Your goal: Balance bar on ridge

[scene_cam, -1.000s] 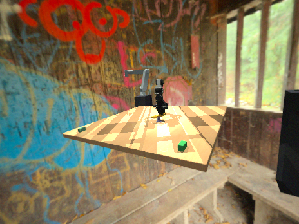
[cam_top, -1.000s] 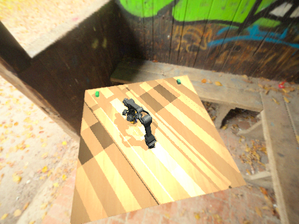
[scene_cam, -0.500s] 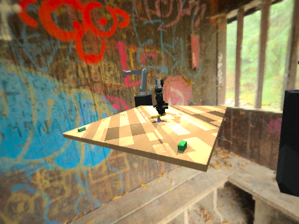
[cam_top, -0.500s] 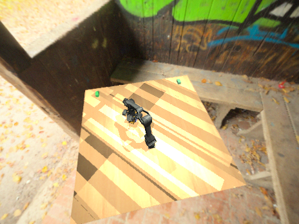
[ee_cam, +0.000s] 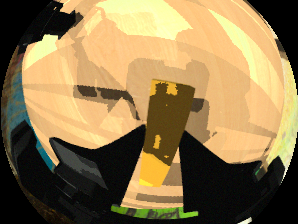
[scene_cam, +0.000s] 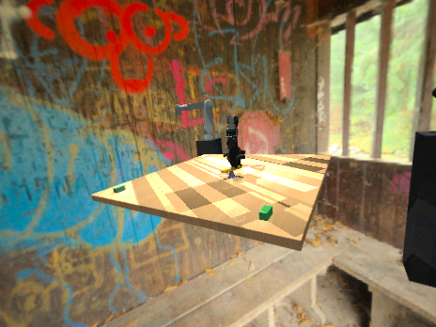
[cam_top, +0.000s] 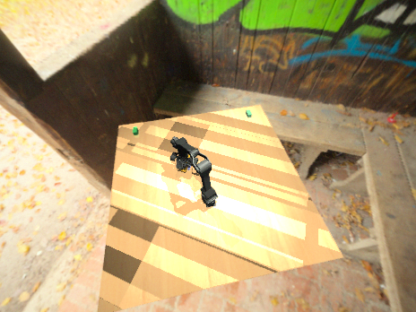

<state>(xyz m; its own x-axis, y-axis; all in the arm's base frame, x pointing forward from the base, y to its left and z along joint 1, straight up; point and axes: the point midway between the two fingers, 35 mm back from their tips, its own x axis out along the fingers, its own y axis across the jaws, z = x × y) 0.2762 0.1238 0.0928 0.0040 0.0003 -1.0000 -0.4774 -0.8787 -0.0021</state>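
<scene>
Now: the bar 3 cm ahead of my gripper tip and 1 cm to the right of it. Round my gripper tip: green block 46 cm ahead, 38 cm to the left, 4 cm below.
</scene>
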